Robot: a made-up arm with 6 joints. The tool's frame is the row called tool.
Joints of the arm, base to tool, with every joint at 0 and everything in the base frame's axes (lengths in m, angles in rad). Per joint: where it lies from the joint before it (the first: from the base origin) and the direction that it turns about. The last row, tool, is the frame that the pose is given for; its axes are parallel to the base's.
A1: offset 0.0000 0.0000 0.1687 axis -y
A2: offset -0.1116 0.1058 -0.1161 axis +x
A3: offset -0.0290 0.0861 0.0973 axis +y
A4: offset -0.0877 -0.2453 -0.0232 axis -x
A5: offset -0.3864 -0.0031 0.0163 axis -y
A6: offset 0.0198 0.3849 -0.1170 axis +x
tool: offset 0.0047 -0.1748 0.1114
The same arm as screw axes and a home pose.
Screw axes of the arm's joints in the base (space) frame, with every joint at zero. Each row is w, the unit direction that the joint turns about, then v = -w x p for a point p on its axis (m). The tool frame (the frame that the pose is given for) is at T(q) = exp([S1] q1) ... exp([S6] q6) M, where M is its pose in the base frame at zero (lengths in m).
S1: w 0 -1 0 v 0.1687 0.0000 0.0000
S2: w 1 0 0 v 0.0000 0.0526 -0.1058
S3: w 0 1 0 v -0.1499 0.0000 -0.1406
S4: w -1 0 0 v 0.0000 -0.1267 -0.0534
S5: w 0 -1 0 v 0.1430 0.0000 0.6147
S6: w 1 0 0 v 0.0000 0.0260 -0.3284
M: xyz -0.5902 0.1536 0.1374 (m) quaternion w x y z 1 0 0 0

